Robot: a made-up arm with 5 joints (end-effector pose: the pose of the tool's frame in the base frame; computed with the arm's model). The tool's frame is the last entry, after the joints.
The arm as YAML. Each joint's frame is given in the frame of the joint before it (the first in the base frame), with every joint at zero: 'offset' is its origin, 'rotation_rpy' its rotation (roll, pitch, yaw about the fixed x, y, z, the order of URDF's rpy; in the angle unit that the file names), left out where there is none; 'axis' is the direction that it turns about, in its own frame. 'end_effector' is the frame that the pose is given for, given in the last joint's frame.
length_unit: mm
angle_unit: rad
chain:
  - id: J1
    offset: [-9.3, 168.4, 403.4]
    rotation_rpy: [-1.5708, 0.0, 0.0]
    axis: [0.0, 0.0, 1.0]
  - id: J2
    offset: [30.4, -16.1, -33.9]
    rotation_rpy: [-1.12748, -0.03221, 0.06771]
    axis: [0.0, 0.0, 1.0]
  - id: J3
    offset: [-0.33, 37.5, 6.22]
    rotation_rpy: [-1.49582, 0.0, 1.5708]
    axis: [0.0, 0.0, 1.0]
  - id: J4
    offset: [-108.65, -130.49, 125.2]
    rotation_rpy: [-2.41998, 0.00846, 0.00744]
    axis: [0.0, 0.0, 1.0]
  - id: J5
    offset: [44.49, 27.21, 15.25]
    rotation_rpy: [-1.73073, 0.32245, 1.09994]
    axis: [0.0, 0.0, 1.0]
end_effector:
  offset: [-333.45, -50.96, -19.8]
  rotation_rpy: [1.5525, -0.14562, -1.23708]
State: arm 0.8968 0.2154 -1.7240 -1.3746 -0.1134
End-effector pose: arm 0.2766 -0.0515 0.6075 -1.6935 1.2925 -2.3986
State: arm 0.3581 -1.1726 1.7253 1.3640 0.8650
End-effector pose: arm 0.0026 0.3027 0.3854 -0.7155 0.9736 1.1301
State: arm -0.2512 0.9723 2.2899 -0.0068 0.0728
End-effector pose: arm -0.0433 0.3158 0.1985 -2.3344 0.1216 -0.9301
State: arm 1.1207 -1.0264 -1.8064 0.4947 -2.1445
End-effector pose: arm -0.1238 0.0088 0.8169 0.3643 0.5876 -2.0018
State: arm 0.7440 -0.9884 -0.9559 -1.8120 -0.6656
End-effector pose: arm -0.0963 0.1904 0.7962 -0.4374 0.3707 0.3991
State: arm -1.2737 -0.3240 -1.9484 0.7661 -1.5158
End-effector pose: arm -0.2195 0.1631 0.0525 -3.1323 -0.0112 -0.6682
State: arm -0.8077 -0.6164 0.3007 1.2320 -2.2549
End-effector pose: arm 0.2347 0.1795 -0.0446 -2.6837 -0.0902 -1.9488
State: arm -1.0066 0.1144 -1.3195 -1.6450 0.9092
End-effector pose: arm -0.0069 -0.0235 0.5900 0.5909 0.8542 -0.0720
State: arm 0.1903 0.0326 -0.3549 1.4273 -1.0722
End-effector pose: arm -0.3118 0.1567 0.2237 2.0090 -0.4500 -1.0656
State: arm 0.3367 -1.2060 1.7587 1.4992 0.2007
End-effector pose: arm -0.0121 0.1113 0.4920 -0.4364 0.4385 1.7062
